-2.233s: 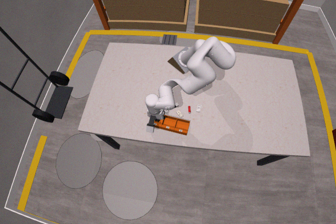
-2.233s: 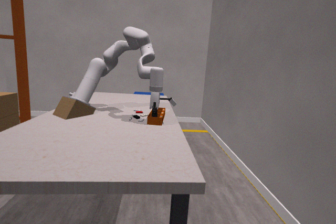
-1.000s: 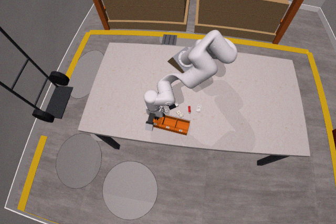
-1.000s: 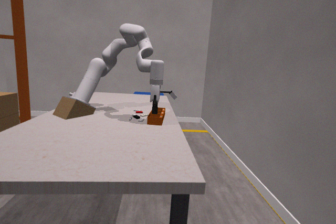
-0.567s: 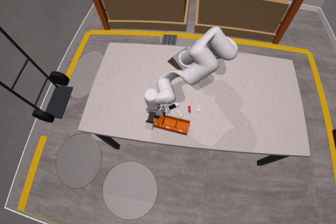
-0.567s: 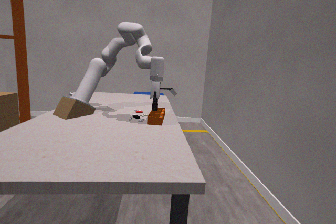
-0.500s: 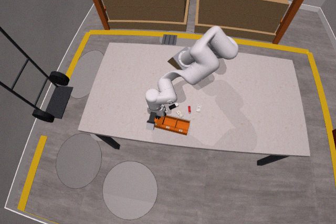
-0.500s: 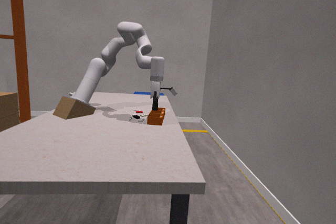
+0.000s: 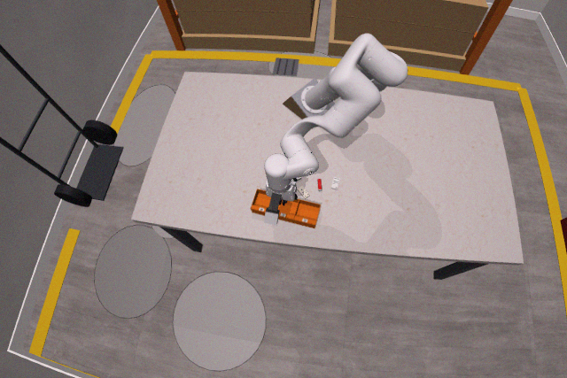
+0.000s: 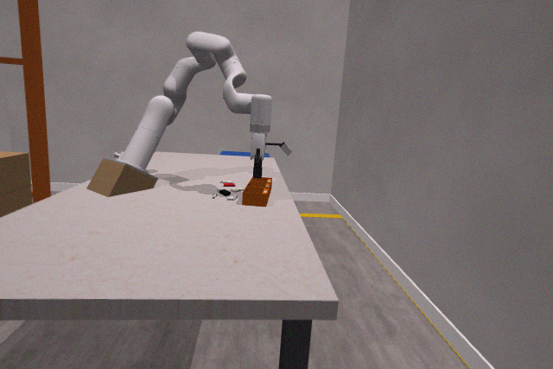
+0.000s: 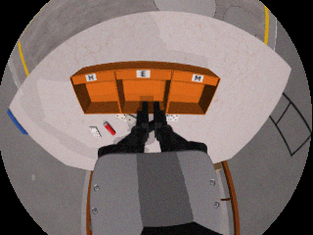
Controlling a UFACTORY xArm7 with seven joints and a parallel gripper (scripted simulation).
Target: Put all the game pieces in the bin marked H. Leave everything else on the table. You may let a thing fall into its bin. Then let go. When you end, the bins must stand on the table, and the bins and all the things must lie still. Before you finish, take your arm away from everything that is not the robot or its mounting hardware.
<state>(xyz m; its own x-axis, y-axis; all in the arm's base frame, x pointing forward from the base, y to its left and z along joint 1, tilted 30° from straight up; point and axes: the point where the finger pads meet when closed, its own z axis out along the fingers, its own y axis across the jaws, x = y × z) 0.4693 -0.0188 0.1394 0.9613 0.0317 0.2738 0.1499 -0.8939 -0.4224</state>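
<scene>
The orange bin row is 10 mm ahead of my hand, 10 mm to the left of it and 70 mm below it. Also, from my hand: black piece 130 mm behind, 90 mm below; then red piece 140 mm behind, 100 mm to the left, 90 mm below; then grey screw 140 mm behind, 60 mm to the right, 90 mm below.
</scene>
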